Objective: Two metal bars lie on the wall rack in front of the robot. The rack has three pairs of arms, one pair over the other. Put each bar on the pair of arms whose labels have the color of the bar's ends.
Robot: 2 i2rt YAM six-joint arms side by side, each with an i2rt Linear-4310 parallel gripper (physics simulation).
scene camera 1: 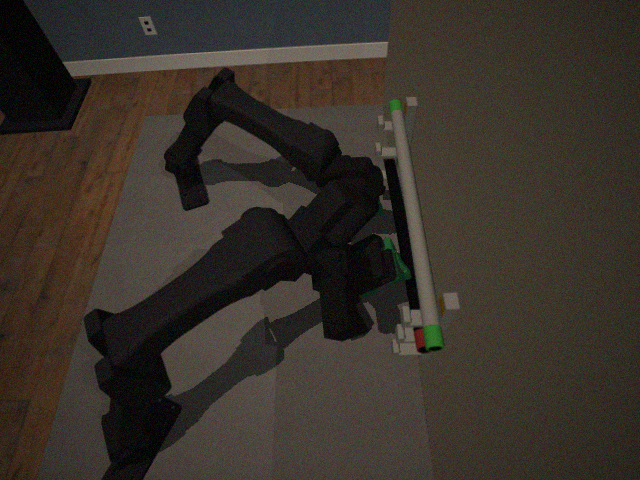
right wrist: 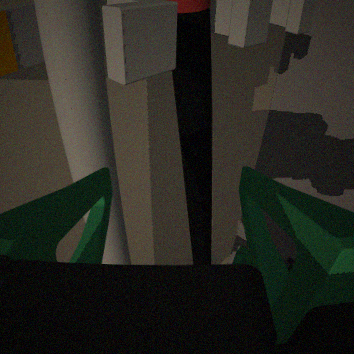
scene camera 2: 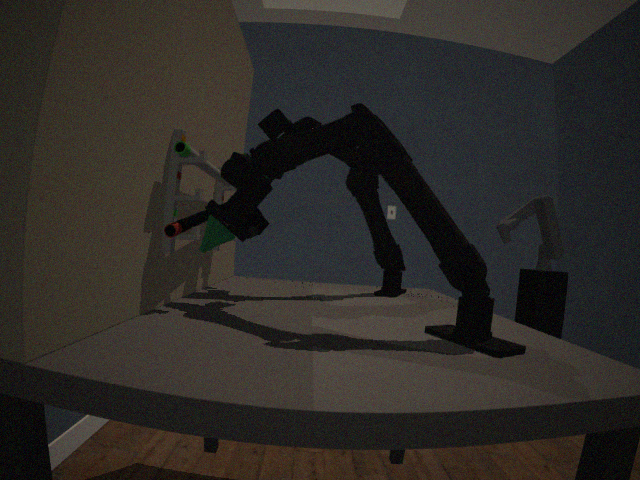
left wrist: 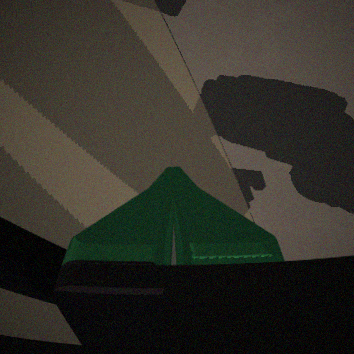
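Pixels of known places: left gripper, fingertip midpoint: [scene camera 1: 381, 212] [right wrist: 240, 248] [scene camera 2: 201, 251] [left wrist: 172, 177]; right gripper, fingertip midpoint: [scene camera 1: 393, 282] [right wrist: 175, 178]; left arm's base, origin of the base link: [scene camera 1: 190, 181] [scene camera 2: 471, 341]; right arm's base, origin of the base link: [scene camera 1: 141, 447] [scene camera 2: 391, 293].
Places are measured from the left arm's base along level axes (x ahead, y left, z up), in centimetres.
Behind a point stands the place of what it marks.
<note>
A pale bar with green ends [scene camera 1: 413, 206] @(x 39.3, y -51.3, z 32.2 cm) [scene camera 2: 204, 166] @(x 42.4, y -39.8, z 30.1 cm) [right wrist: 75, 90] @(x 32.9, y -66.6, z 31.6 cm) lies on the top arms, by orange labels. A black bar with red ends [scene camera 1: 402, 222] @(x 40.9, y -47.0, z 20.7 cm) [scene camera 2: 192, 221] @(x 44.1, y -34.1, z 17.5 cm) [left wrist: 22, 255] @(x 41.8, y -40.6, z 17.8 cm) [right wrist: 196, 125] @(x 34.7, y -61.7, z 23.2 cm) lies on the lowest arms, by a green label. The wall rack [scene camera 1: 412, 101] @(x 48.8, y -31.2, z 35.6 cm) [scene camera 2: 169, 191] @(x 49.4, y -29.8, z 22.8 cm) [right wrist: 150, 42] has a red label at its middle pair. My left gripper [scene camera 2: 203, 250] @(x 41.5, y -37.4, z 11.3 cm) [left wrist: 172, 177] @(x 41.5, y -37.4, z 11.3 cm) is shut and empty, its tips below the black bar. My right gripper [right wrist: 175, 178] @(x 31.0, y -61.6, z 29.2 cm) is open and empty; the black bar appears between its fingers in its wrist view, and the left arm mostly hides it in scene camera 2.
The wall [scene camera 1: 527, 206] @(x 35.7, y -71.7, z 59.5 cm) [scene camera 2: 103, 155] @(x 58.7, y -5.6, z 24.6 cm) stands close behind the rack. The two arms run close together in front of it, and the lower arm passes near the left gripper in scene camera 1. The table top [scene camera 1: 336, 413] @(x 16.8, y -72.2, z 0.0 cm) [scene camera 2: 248, 382] @(x 39.2, y 10.5, z 0.0 cm) lies below, with arm shadows on it.
</note>
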